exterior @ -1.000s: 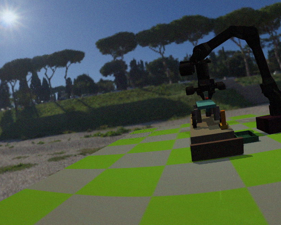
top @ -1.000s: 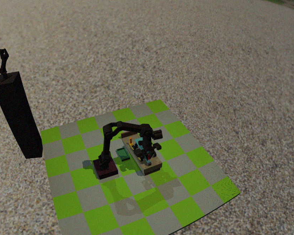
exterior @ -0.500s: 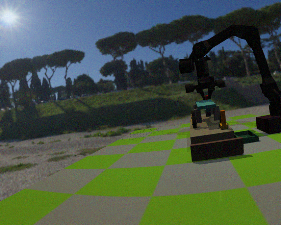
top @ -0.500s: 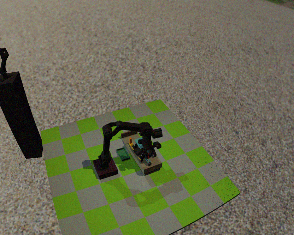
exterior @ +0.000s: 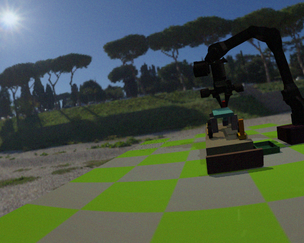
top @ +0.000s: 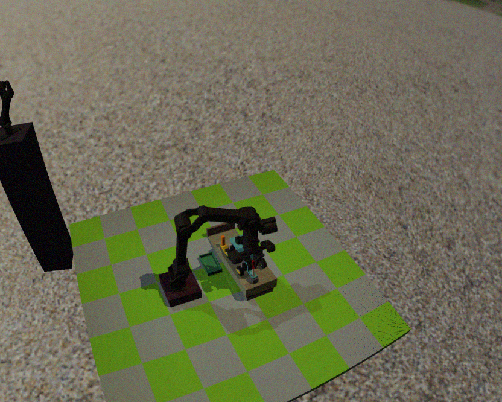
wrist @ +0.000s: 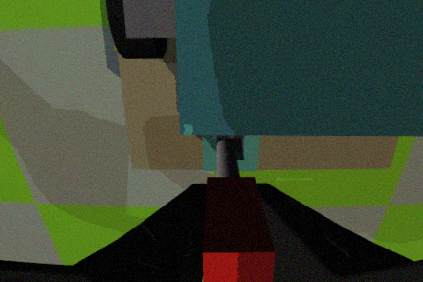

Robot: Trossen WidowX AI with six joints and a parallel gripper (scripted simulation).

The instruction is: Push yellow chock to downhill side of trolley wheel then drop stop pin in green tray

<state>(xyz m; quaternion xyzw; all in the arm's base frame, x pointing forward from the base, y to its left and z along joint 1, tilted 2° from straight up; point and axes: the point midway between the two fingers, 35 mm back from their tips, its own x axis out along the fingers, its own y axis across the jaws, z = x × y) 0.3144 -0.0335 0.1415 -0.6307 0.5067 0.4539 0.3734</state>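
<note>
The green tray lies 18 cm to the left of my gripper tip, 16 cm below it and 15 cm behind it. From my gripper tip the other things lie so: teal trolley 11 cm to the left, 5 cm below; then red-headed stop pin right at my gripper tip; then yellow chock 21 cm to the left, 8 cm below, 7 cm behind.
</note>
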